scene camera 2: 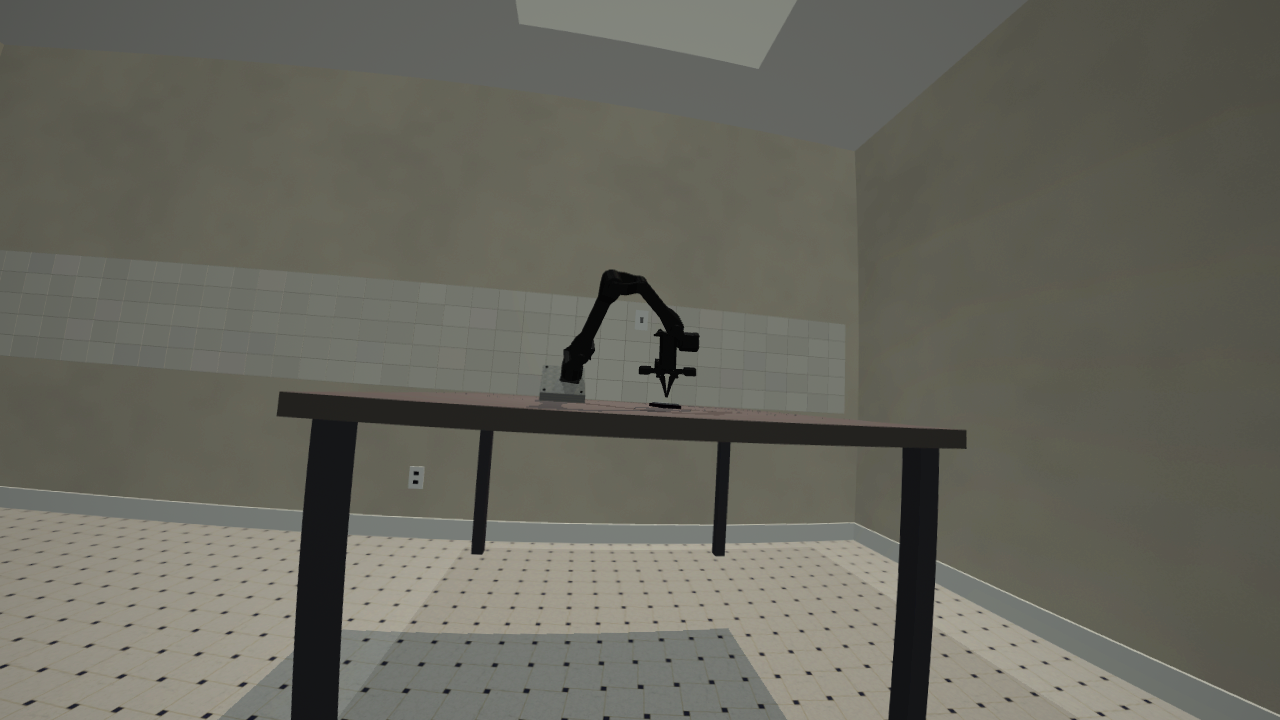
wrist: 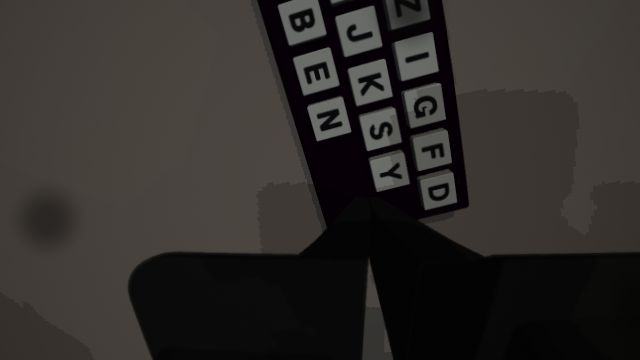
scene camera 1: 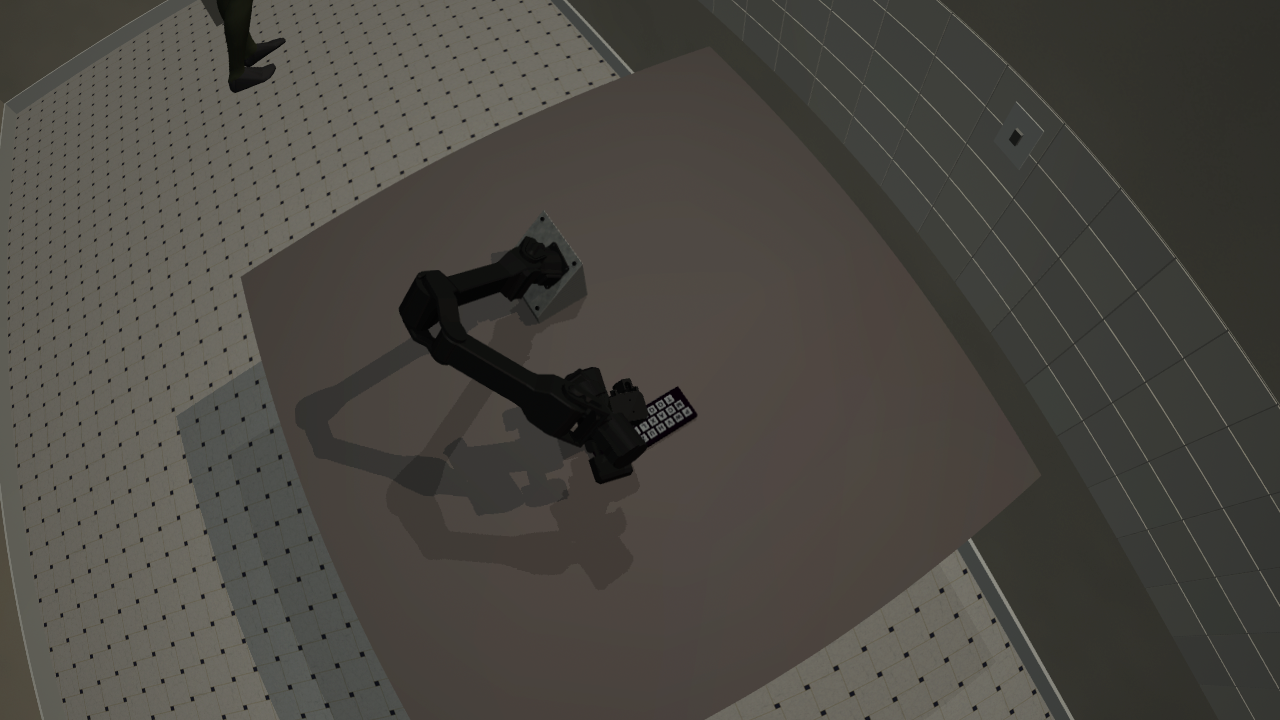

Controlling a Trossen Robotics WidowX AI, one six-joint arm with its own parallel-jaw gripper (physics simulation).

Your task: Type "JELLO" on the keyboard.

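Places are measured from the arm's base along level axes (x left, y back, z up), in metres.
Pixels of known places: gripper, between the fingertips: [scene camera 2: 666,397] [wrist: 365,209]; arm's base, origin of its link: [scene camera 2: 570,376] [scene camera 1: 551,265].
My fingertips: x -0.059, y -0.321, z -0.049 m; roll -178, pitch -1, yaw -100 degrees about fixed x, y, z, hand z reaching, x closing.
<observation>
For each thing: its middle in the pictures, then the offset to it from my fingertips.
- dark keyboard, middle of its body: [scene camera 1: 642,428] [scene camera 2: 664,405] dx +0.072, dy -0.007, dz -0.027 m
- J key, middle of its body: [wrist: 358,32] dx +0.059, dy -0.008, dz -0.021 m
- E key, middle of its body: [wrist: 316,71] dx +0.048, dy +0.009, dz -0.021 m
- Y key, middle of its body: [wrist: 389,170] dx +0.005, dy -0.013, dz -0.021 m
- D key, middle of its body: [wrist: 436,189] dx -0.007, dy -0.032, dz -0.021 m
The dark keyboard [scene camera 1: 666,418] [scene camera 2: 665,405] [wrist: 335,172] with white letter keys lies flat on the table. In the wrist view, the J key [wrist: 358,32] is in the middle row near the top, and the E key [wrist: 316,71] is in the left row. The L and O letters cannot be read in this view. My gripper [scene camera 2: 666,394] [wrist: 365,209] is shut and empty, pointing down a little above the keyboard. In the wrist view its tips overlap the bare end of the keyboard, just below the Y key [wrist: 389,171] and left of the D key [wrist: 438,190]. The arm hides the tips and part of the keyboard in scene camera 1.
The brown table [scene camera 1: 805,358] [scene camera 2: 608,428] carries the arm's grey base plate [scene camera 1: 539,302] [scene camera 2: 549,382]. Arm shadows fall across the table and around the keyboard. A person's legs [scene camera 1: 237,44] show on the tiled floor beyond the table.
</observation>
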